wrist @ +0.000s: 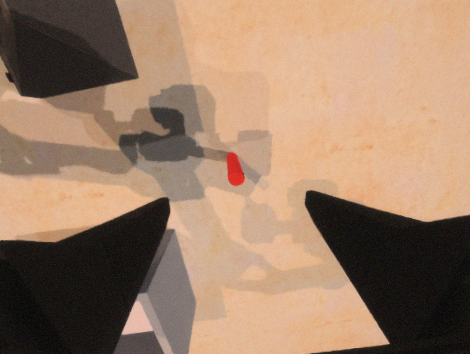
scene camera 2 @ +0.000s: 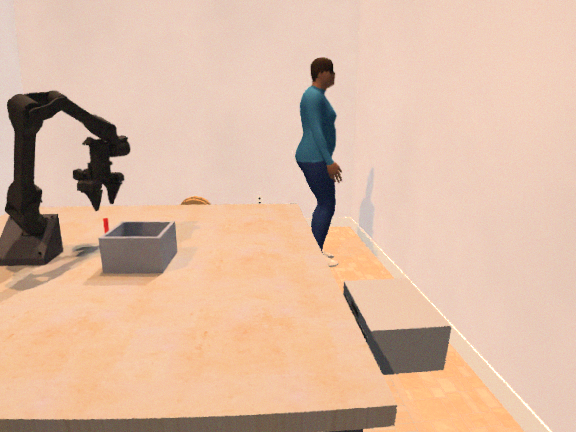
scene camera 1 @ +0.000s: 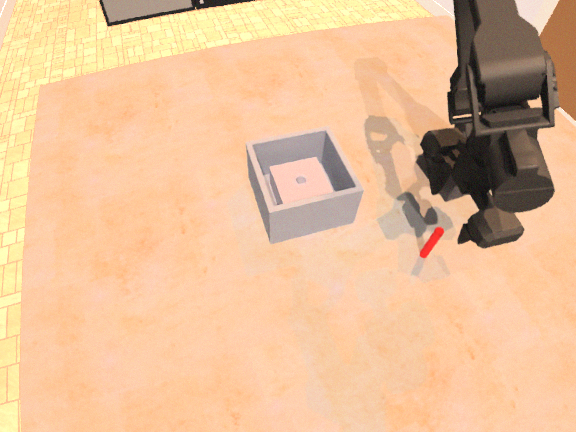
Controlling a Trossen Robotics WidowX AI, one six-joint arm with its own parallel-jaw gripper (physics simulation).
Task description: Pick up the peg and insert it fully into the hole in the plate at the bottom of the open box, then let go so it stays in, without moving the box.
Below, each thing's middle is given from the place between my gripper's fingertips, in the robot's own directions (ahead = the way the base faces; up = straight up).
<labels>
The grey box (scene camera 1: pixel 287 221) is 180 mm to the right of my hand, 170 mm ahead of it and 70 mm below it.
</labels>
